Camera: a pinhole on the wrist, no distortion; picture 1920 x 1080 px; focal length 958.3 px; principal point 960.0 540.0 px. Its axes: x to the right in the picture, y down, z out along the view. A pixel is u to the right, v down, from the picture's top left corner.
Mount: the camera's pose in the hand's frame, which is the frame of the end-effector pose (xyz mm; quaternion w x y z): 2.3 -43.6 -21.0 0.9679 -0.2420 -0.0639 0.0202
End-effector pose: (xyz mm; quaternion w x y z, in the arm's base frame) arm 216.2 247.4 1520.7 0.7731 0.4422 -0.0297 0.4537
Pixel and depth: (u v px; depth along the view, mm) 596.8 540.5 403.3
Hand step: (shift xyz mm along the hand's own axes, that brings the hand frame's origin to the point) -203.0 133.8 314.2
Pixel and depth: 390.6 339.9 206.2
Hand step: -146.3 5.9 165.7
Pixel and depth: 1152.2 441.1 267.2
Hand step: 20.0 60.3 231.8
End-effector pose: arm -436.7 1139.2 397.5 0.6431 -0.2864 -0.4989 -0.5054
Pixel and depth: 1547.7 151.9 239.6
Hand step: 116.7 -7.3 251.0
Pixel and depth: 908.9 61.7 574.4
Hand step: -102.4 -31.0 613.0
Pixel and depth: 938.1 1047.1 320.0
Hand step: -49.0 254.3 178.3
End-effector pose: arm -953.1 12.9 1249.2 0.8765 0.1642 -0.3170 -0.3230
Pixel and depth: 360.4 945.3 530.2
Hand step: -399.1 378.0 299.3
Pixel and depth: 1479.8 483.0 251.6
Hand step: 104.1 70.0 221.7
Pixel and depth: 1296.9 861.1 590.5
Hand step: 127.6 420.6 425.9
